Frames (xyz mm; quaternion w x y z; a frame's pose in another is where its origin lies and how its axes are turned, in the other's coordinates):
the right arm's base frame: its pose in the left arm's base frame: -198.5 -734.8 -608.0 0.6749 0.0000 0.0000 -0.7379
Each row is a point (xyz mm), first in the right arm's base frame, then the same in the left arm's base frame.
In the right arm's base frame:
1: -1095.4 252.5 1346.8
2: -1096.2 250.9 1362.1
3: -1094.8 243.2 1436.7
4: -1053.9 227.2 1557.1
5: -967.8 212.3 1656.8
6: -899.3 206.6 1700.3
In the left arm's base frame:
1: 150.5 333.8 738.8
2: 149.0 334.7 754.1
3: 141.2 334.0 828.7
4: 121.6 294.7 949.1
5: 99.1 210.3 1048.8
6: 87.3 142.5 1092.3

